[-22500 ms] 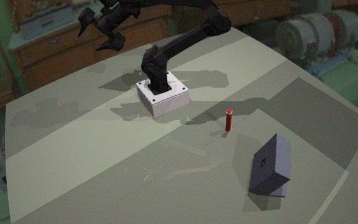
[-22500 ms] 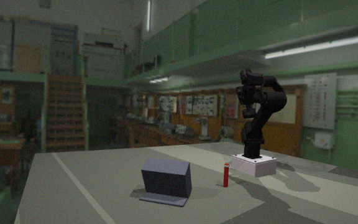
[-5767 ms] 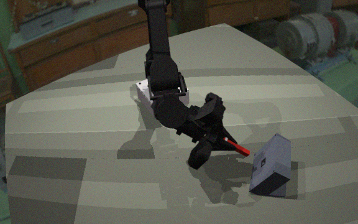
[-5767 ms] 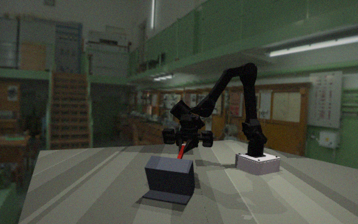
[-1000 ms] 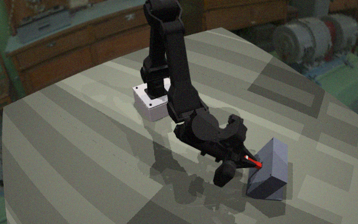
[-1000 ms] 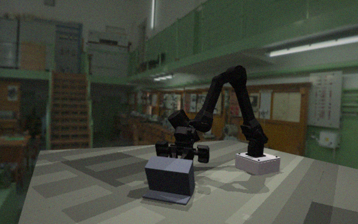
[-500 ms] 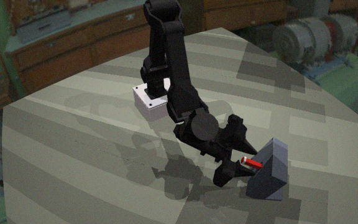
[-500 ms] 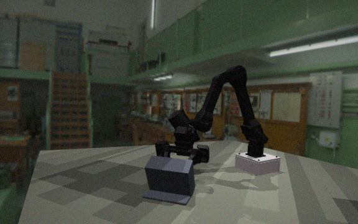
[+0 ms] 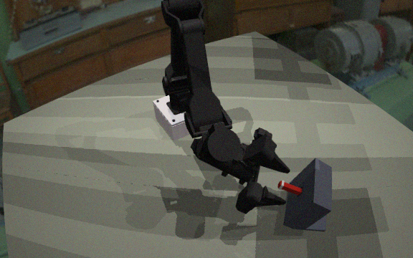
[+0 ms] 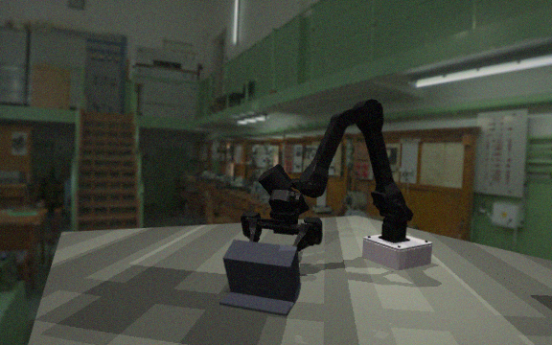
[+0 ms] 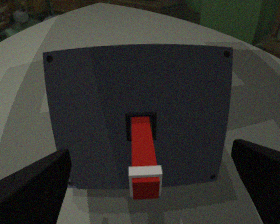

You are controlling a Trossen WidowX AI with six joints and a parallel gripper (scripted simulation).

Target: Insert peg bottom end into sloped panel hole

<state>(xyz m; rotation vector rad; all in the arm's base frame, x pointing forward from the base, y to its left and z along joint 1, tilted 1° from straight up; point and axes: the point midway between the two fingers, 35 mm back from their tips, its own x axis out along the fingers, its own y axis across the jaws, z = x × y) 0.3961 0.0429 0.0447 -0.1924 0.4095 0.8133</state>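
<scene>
The red square peg is 1 cm to the left of my gripper tip and 1 cm below it. Also, from my gripper tip: sloped dark grey-blue panel (4 cm ahead, 5 cm to the left, 3 cm below); then thin base plate (5 cm ahead, 6 cm to the left, 8 cm below).
</scene>
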